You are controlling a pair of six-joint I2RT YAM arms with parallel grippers.
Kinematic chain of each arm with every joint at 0, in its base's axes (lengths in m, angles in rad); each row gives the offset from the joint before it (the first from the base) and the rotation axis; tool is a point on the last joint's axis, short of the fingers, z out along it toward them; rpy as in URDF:
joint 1: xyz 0 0 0.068 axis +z
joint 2: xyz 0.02 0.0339 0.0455 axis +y
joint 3: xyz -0.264 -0.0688 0 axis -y
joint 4: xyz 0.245 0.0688 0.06 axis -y
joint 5: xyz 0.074 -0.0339 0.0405 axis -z
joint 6: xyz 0.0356 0 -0.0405 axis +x
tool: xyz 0 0 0 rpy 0 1.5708 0
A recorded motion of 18 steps. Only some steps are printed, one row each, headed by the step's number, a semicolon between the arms.
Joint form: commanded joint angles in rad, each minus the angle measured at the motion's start. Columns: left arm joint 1, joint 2, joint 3, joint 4, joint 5, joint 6; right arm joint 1, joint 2, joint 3, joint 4, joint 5, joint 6.
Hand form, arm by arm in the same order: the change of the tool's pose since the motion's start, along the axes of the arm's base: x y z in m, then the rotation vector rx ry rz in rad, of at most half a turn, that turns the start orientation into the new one. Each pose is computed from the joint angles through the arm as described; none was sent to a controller.
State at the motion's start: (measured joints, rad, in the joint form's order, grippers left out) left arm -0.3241 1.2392 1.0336 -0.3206 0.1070 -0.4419; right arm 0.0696 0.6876 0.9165 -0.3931 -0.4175 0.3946
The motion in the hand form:
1: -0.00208 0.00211 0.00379 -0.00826 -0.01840 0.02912; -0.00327 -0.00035 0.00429 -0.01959 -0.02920 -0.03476
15: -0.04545 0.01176 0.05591 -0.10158 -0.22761 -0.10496; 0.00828 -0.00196 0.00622 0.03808 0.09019 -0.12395
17: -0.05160 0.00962 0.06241 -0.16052 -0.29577 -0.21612; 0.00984 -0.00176 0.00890 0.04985 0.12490 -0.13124
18: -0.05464 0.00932 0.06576 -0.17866 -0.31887 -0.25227; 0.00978 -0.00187 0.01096 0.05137 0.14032 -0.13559
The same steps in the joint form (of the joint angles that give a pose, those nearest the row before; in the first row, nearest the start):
1: 0.0019 -0.0151 -0.0028 0.0092 -0.0227 -0.0152; 0.0101 -0.0112 0.0085 0.0019 0.0477 -0.0158
15: 0.0019 -0.2050 0.0111 0.0289 0.1074 0.0201; 0.0102 0.0533 0.0637 -0.0717 0.1229 0.0744
17: 0.0019 -0.2313 -0.0103 0.1069 0.2235 0.0232; 0.0117 0.0717 0.0911 -0.1082 0.1276 0.0931
18: 0.0019 -0.2420 -0.0135 0.1272 0.2608 0.0232; 0.0117 0.0793 0.1080 -0.1313 0.1306 0.0977

